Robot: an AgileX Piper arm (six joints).
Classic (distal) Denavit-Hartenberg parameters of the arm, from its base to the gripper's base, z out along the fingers. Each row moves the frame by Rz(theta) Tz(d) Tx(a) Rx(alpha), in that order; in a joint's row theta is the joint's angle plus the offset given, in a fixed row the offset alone. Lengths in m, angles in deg.
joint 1: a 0; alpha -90; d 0.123; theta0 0
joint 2: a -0.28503; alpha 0; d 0; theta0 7.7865
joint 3: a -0.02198; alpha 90; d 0; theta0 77.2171
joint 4: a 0; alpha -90; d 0.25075; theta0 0
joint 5: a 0; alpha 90; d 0; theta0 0
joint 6: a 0; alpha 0; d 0.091; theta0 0
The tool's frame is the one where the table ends.
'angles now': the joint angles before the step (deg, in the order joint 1, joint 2, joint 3, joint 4, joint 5, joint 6). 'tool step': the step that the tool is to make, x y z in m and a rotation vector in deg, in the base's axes. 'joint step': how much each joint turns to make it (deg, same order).
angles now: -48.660, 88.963, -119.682, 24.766, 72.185, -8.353
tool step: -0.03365, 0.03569, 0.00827, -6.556, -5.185, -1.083
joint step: -0.001, -11.745, 12.597, 0.363, -8.610, -3.568
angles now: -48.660, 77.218, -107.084, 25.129, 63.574, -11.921
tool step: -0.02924, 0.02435, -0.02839, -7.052, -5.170, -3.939
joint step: -0.002, -13.192, 20.754, 0.203, -15.997, -5.124
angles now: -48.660, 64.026, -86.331, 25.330, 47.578, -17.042
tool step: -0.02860, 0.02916, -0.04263, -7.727, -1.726, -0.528
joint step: 0.001, -12.717, 19.164, 4.277, -11.423, -10.666
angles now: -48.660, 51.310, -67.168, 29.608, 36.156, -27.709
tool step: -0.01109, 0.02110, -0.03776, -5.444, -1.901, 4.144
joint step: -0.003, -7.817, 13.360, 15.008, -5.963, -18.785
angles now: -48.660, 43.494, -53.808, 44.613, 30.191, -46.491
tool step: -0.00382, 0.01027, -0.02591, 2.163, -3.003, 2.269
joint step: -0.004, -3.803, 7.717, 11.512, -1.680, -8.486
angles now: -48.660, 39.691, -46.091, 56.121, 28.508, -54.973
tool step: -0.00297, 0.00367, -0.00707, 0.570, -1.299, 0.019
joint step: -0.004, -1.568, 2.325, 2.973, -0.835, -1.860
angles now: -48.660, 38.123, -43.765, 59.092, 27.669, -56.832
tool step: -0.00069, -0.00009, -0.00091, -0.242, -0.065, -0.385
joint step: -0.007, -0.216, 0.315, 0.008, -0.467, -0.210
